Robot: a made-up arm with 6 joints.
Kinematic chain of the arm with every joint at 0, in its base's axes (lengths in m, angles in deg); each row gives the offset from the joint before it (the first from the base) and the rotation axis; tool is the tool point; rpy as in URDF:
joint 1: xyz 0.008 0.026 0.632 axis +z
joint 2: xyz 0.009 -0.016 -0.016 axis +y
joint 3: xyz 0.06 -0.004 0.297 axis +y
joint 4: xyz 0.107 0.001 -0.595 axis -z
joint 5: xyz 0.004 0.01 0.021 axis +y
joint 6: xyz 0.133 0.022 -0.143 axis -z
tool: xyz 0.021 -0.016 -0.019 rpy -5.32 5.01 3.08
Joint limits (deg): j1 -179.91..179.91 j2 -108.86..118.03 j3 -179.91..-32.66 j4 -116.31..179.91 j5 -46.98..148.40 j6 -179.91..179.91
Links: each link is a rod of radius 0.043 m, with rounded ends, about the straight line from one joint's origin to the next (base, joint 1, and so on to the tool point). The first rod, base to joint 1, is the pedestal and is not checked.
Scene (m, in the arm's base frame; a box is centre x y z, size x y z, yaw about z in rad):
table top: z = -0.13
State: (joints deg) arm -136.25 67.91 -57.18 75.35 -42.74 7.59
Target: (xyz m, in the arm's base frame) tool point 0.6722 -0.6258 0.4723
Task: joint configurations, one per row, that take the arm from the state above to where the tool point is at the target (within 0.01 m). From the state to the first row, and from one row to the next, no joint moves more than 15 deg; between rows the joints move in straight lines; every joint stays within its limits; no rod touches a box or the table.
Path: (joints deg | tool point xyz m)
1: -121.65 65.24 -62.38 71.59 -40.16 7.36 | -0.4295 -0.2497 0.0772
2: -107.05 62.57 -67.57 67.82 -37.57 7.13 | -0.3660 -0.4413 0.1098
3: -92.45 59.90 -72.77 64.06 -34.99 6.90 | -0.2315 -0.6090 0.1571
4: -77.84 57.23 -77.96 60.29 -32.40 6.67 | -0.0369 -0.7271 0.2182
5: -63.24 54.56 -83.16 56.53 -29.82 6.44 | 0.1970 -0.7752 0.2922
6: -48.64 51.89 -88.35 52.76 -27.23 6.21 | 0.4433 -0.7417 0.3774
7: -34.04 49.22 -93.55 49.00 -24.65 5.98 | 0.6722 -0.6258 0.4724

